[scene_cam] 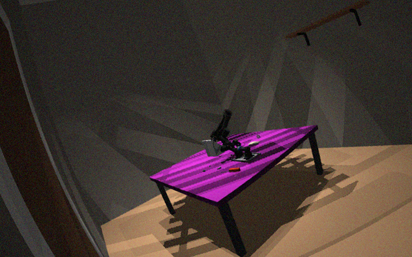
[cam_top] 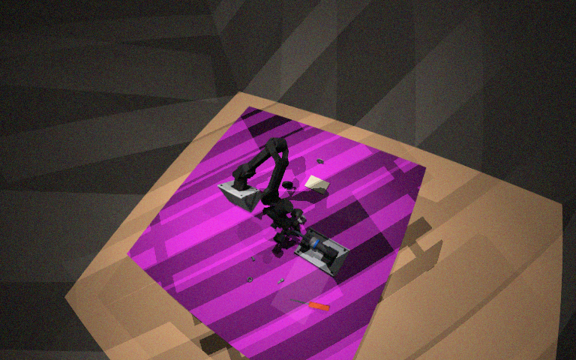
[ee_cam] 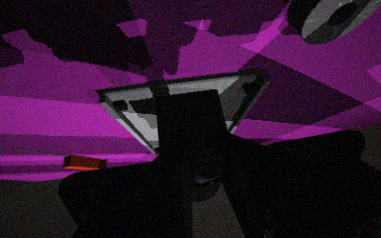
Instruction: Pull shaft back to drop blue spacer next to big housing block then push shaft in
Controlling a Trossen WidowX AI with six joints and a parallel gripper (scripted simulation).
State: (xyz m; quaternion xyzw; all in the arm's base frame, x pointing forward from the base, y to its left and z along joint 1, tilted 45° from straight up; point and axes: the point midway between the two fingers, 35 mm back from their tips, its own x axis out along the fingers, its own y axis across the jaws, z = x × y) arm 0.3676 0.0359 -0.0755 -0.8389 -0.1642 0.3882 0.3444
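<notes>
Right now my gripper tip is 4 cm short of the dark shaft and 3 cm below it. Round my gripper tip: black disc 23 cm behind, 21 cm to the left, 2 cm below; grey ring 5 cm behind, 9 cm to the left, 5 cm below; blue spacer 9 cm ahead, 2 cm above.
</notes>
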